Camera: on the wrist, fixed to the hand. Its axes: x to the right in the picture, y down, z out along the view.
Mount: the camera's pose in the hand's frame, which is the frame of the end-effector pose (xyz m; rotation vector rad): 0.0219 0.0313 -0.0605 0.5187 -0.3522 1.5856
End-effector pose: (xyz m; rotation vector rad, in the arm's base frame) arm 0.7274 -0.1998 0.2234 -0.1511 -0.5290 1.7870
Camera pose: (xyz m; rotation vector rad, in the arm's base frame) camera 0.7159 -0.1686 0.1600 -0.1521 0.0584 -2.7991
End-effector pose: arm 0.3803 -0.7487 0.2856 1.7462 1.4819 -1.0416
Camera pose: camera 0.4230 -0.6922 0.2958 2.1015 -0.5822 -0.6907
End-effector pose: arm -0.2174 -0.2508 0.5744 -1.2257 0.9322 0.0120
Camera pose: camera -0.2544 -0.2972 0.5344 0.2165 1.2549 1.1216
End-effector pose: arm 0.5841 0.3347 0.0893 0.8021 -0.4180 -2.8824
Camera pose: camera 0.5983 0.2867 0.0382 -0.1300 -1.1568 -1.3638
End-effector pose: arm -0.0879 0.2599 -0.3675 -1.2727 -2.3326 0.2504
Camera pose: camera -0.0455 0.2917 -0.3194 -2.5127 -0.7550 1.4815
